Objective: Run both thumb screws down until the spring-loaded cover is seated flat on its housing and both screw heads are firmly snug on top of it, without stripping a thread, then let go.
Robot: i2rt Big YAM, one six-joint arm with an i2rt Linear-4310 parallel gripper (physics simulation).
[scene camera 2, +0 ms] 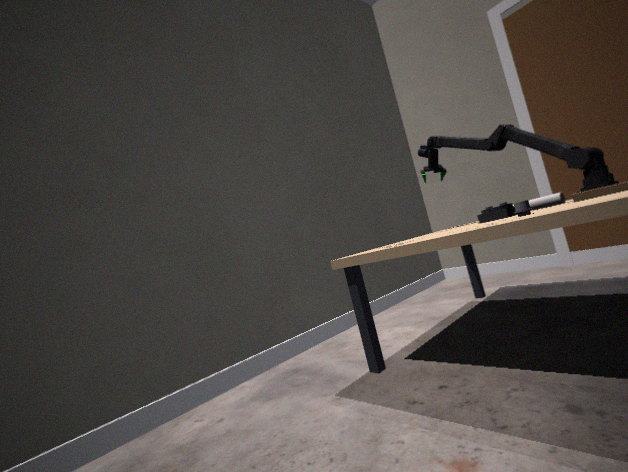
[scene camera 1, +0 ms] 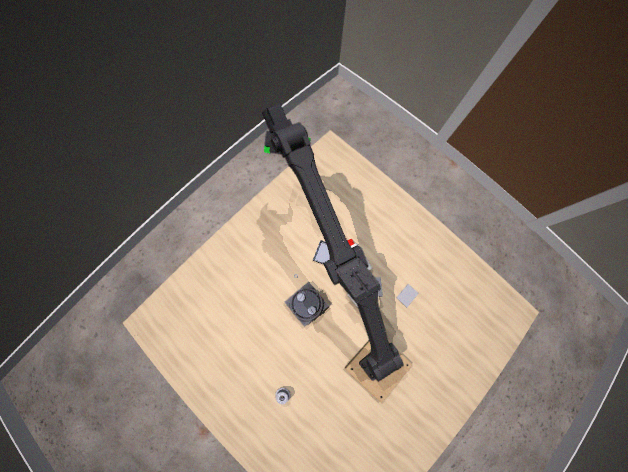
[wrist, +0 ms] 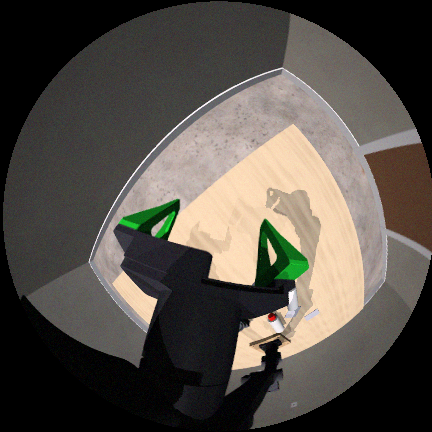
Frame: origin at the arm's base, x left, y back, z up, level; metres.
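Seen in the pictures: gripper, fingertip midpoint: (scene camera 2: 433, 182) (wrist: 220, 212); arm's base, origin of the base link: (scene camera 2: 600, 188) (scene camera 1: 376, 361) (wrist: 270, 343).
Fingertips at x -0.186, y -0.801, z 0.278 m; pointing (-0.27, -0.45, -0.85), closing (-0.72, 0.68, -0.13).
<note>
Pixels of each thing's top centre, then the offset from my fingertips to it. "spot": a spot on its surface instead.
- dark square housing, surface spot: (scene camera 1: 290, 304) spot: dx +0.317, dy +0.422, dz -0.248 m
- round dark cover, middle of its top: (scene camera 1: 306, 303) dx +0.267, dy +0.457, dz -0.250 m
- pale square piece, middle of its top: (scene camera 1: 326, 253) dx +0.077, dy +0.343, dz -0.284 m
- flat grey plate, middle of its top: (scene camera 1: 407, 295) (wrist: 311, 314) dx -0.086, dy +0.689, dz -0.301 m
- silver cylindrical part, middle of its top: (scene camera 2: 520, 201) (scene camera 1: 282, 398) dx +0.549, dy +0.682, dz -0.255 m
The dark square housing (scene camera 1: 290, 304) sits on the table left of the arm's elbow in scene camera 1, with the round dark cover (scene camera 1: 306, 304) on top. Two light grey screw heads, one upper left (scene camera 1: 300, 296) and one lower right (scene camera 1: 311, 310), show on the cover. Their height and any gap under the cover cannot be told from above. My gripper (scene camera 1: 287, 145) (scene camera 2: 433, 181) (wrist: 220, 212) is open and empty, high above the table's far edge, well away from the housing. The wrist view does not show the cover or screws clearly; the gripper body hides part of the table.
A pale square piece (scene camera 1: 321, 252) and a white bottle with a red cap (scene camera 1: 350, 242) (wrist: 274, 322) lie partly under the arm. A flat grey plate (scene camera 1: 407, 295) (wrist: 312, 314) lies right of the arm. A silver cylindrical part (scene camera 1: 282, 395) stands near the front left.
</note>
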